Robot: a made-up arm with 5 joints. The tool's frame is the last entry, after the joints.
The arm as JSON. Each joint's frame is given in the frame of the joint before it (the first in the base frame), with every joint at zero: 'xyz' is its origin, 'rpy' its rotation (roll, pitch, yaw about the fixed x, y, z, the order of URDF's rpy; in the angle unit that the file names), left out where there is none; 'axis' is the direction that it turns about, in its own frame. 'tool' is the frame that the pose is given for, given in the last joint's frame.
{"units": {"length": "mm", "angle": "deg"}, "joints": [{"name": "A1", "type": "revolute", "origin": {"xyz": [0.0, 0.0, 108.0]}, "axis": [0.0, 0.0, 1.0]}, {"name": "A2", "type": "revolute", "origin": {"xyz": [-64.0, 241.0, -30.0]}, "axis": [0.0, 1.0, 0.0]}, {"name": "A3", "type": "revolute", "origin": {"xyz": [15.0, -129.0, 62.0]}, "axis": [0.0, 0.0, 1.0]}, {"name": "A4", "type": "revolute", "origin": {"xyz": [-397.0, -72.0, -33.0]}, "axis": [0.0, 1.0, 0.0]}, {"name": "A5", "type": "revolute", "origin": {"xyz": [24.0, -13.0, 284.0]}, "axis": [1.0, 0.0, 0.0]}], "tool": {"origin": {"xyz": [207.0, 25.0, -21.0]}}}
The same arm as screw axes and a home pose.
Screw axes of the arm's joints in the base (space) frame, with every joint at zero. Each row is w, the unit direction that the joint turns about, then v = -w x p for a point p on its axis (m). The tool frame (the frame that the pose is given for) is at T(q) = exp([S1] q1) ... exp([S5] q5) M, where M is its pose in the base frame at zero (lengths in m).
S1 = (0, 0, 1, 0, 0, 0)
S2 = (0, 1, 0, -0.078, 0, -0.064)
S3 = (0, 0, 1, 0.112, 0.049, 0)
S4 = (0, 1, 0, -0.107, 0, -0.446)
S5 = (1, 0, 0, 0, 0.391, -0.027)
M: xyz -0.215 0.052 0.37 (m) quaternion w x y z 1 0 0 0

